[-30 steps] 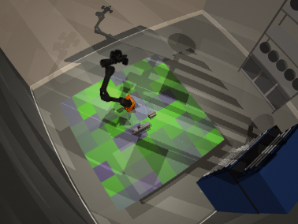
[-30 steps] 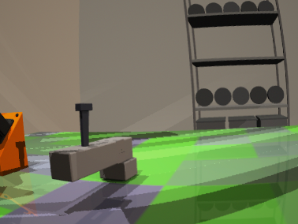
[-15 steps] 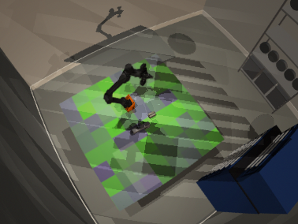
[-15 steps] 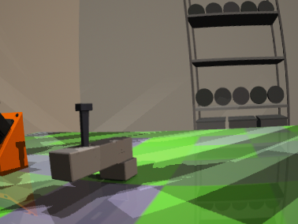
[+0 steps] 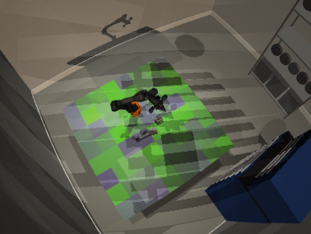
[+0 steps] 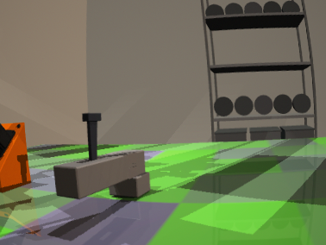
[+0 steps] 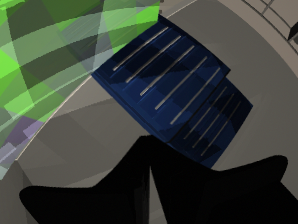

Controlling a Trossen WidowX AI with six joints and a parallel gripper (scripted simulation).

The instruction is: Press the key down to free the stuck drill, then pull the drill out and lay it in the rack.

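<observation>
My gripper tip is now 2 cm past the key, 17 cm to the left of it and 32 cm above it. Round my gripper tip: rack: 10 cm behind, 3 cm to the left, 40 cm below; block: 2 cm behind, 14 cm to the right, 37 cm below; drill: 2 cm behind, 12 cm to the right, 36 cm below.
</observation>
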